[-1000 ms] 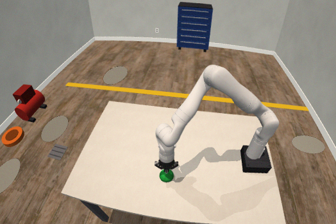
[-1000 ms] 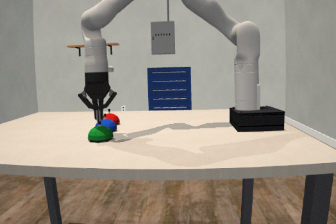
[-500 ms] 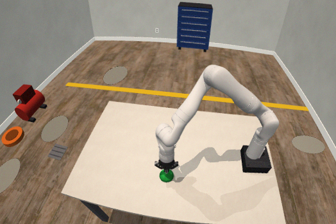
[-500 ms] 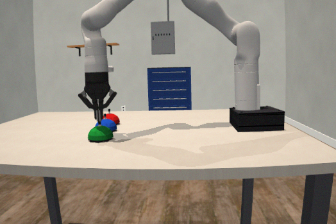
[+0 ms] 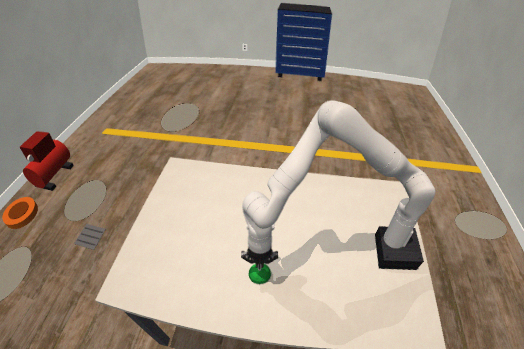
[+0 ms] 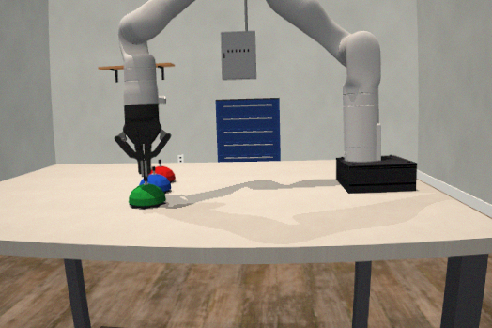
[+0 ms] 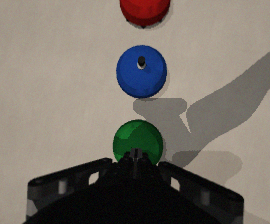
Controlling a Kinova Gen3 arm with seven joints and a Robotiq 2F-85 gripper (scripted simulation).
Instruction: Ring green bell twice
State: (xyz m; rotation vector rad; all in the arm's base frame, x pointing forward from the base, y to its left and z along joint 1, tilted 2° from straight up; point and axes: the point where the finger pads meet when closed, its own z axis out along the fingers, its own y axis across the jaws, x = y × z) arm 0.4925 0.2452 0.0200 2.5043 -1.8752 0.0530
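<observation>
My hand is 4 cm above the green bell. The rest, counted from my hand: red bell (7 cm ahead, 23 cm to the right, 4 cm below); then blue bell (3 cm ahead, 12 cm to the right, 4 cm below).
</observation>
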